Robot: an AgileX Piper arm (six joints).
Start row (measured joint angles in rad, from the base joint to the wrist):
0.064 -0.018 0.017 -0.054 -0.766 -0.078
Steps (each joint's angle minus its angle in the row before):
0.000 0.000 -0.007 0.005 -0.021 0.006
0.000 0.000 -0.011 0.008 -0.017 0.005
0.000 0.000 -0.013 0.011 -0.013 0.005
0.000 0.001 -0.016 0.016 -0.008 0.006
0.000 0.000 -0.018 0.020 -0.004 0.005
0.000 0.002 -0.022 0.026 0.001 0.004
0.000 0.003 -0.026 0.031 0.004 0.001
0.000 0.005 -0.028 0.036 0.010 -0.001
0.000 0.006 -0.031 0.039 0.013 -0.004
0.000 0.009 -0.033 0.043 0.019 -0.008
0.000 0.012 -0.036 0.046 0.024 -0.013
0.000 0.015 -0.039 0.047 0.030 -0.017
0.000 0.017 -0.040 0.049 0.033 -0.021
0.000 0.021 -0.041 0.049 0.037 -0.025
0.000 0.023 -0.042 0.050 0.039 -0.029
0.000 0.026 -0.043 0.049 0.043 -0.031
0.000 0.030 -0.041 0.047 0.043 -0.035
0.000 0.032 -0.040 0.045 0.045 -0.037
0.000 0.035 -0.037 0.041 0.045 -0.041
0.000 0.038 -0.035 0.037 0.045 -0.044
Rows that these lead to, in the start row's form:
0.064 -0.018 0.010 -0.049 -0.787 -0.072
0.064 -0.018 -0.001 -0.041 -0.804 -0.067
0.064 -0.018 -0.014 -0.030 -0.817 -0.062
0.064 -0.017 -0.030 -0.014 -0.825 -0.056
0.064 -0.017 -0.048 0.006 -0.829 -0.051
0.064 -0.015 -0.070 0.032 -0.828 -0.047
0.064 -0.012 -0.096 0.063 -0.824 -0.046
0.064 -0.007 -0.124 0.099 -0.814 -0.047
0.064 -0.001 -0.155 0.138 -0.801 -0.051
0.064 0.008 -0.188 0.181 -0.782 -0.059
0.064 0.020 -0.224 0.227 -0.758 -0.072
0.064 0.035 -0.263 0.274 -0.728 -0.089
0.064 0.052 -0.303 0.323 -0.695 -0.110
0.064 0.073 -0.344 0.372 -0.658 -0.135
0.064 0.096 -0.386 0.422 -0.619 -0.164
0.064 0.122 -0.429 0.471 -0.576 -0.195
0.064 0.152 -0.470 0.518 -0.533 -0.230
0.064 0.184 -0.510 0.563 -0.488 -0.267
0.064 0.219 -0.547 0.604 -0.443 -0.308
0.064 0.257 -0.582 0.641 -0.398 -0.352

